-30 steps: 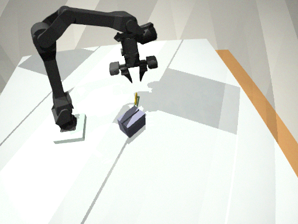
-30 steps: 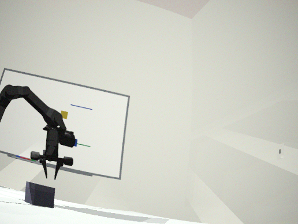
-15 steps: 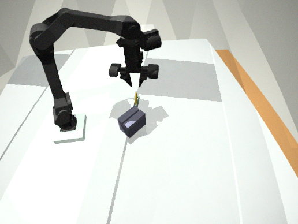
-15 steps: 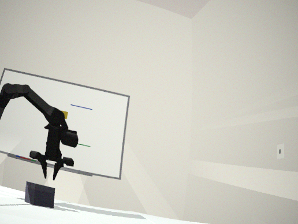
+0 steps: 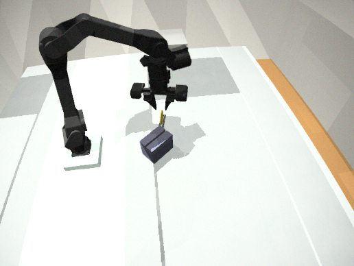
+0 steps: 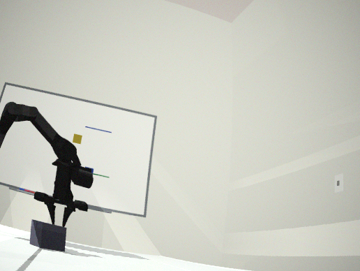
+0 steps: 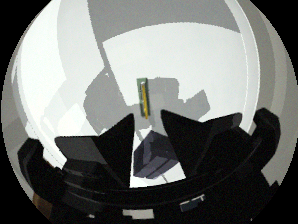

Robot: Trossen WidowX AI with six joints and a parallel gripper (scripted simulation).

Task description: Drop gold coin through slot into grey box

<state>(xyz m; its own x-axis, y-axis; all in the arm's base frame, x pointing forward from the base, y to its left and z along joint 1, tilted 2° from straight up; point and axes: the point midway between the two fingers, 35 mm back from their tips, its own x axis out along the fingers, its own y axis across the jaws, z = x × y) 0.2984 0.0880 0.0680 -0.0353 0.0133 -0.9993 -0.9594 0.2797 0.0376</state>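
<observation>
Right now my gripper tip is 40 mm above the coin.
</observation>
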